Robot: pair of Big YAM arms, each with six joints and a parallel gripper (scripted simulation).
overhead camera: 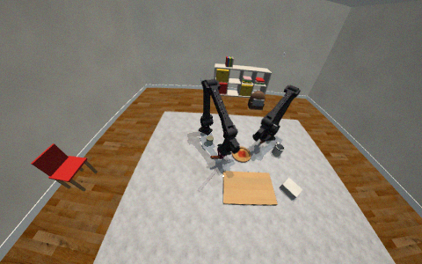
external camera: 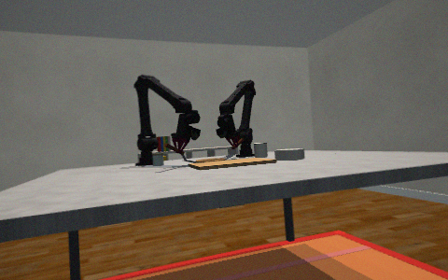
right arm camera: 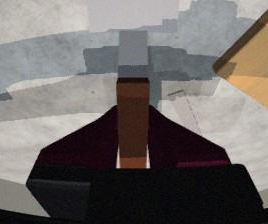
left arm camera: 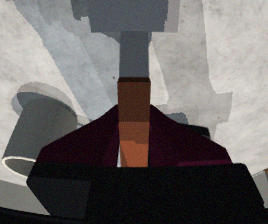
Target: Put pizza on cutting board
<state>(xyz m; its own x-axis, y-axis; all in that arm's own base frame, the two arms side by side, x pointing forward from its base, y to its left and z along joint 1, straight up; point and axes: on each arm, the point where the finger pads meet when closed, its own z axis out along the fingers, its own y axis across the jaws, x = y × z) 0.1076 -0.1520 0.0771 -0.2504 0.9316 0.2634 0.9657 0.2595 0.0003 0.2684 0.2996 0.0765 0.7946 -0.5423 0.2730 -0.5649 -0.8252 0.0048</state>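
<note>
Right now the pizza is 19 cm to the left of my right hand, 11 cm behind it and 7 cm below it. Also, from my right hand: wooden cutting board 22 cm to the left, 18 cm ahead, 7 cm below; cup 20 cm behind, 10 cm to the right, 4 cm below.
</note>
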